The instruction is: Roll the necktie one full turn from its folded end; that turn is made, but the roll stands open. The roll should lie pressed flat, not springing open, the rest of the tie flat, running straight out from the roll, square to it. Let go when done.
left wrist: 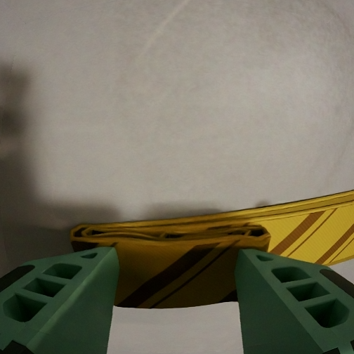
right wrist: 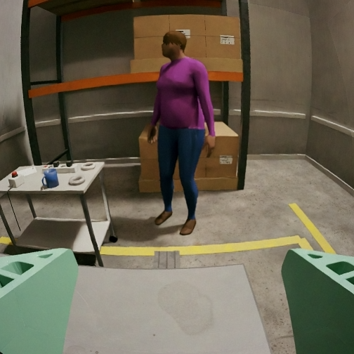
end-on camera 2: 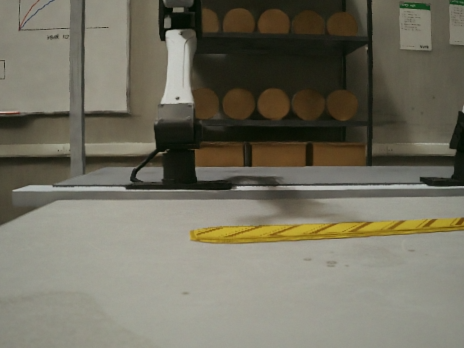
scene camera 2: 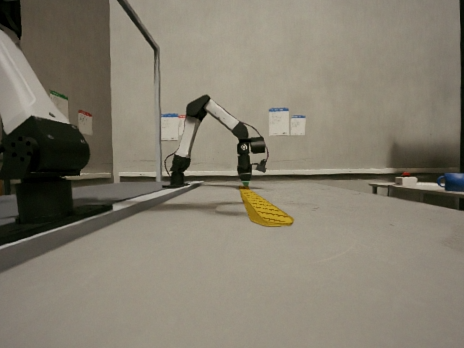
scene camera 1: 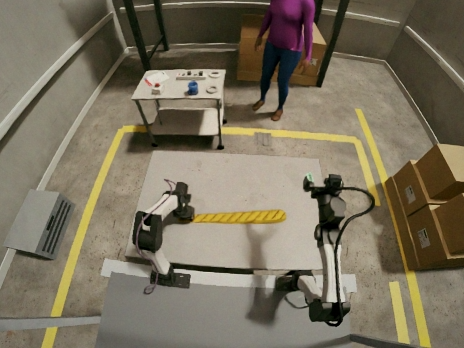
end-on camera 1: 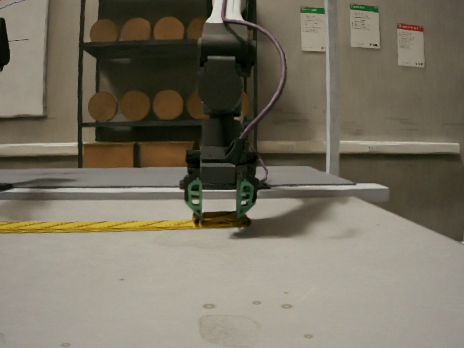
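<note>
The yellow necktie with brown stripes (scene camera 1: pixel 240 217) (scene camera 2: pixel 266 210) (end-on camera 2: pixel 300 231) (left wrist: pixel 310 230) lies along the table, its rest flat and nearly straight. The roll (end-on camera 1: pixel 220 220) (left wrist: pixel 175 270) at its left end is pressed low and flat, its layers close together with thin gaps at the near edge. My left gripper (end-on camera 1: pixel 219 215) (left wrist: pixel 176 259) is open, fingers pointing down, both fingertips resting on top of the roll near its two ends. In scene camera 1 the left gripper hides most of the roll. My right gripper (right wrist: pixel 179 265) is open and empty, raised off the tie at the right side.
A white cart (scene camera 1: pixel 145 92) with a blue mug (scene camera 1: pixel 193 88) (right wrist: pixel 50 178) stands beyond the table. A person in a purple top (scene camera 1: pixel 290 25) (right wrist: pixel 182 95) stands behind it. Cardboard boxes (scene camera 1: pixel 425 210) are stacked at the right. The right arm stands at the table's right side.
</note>
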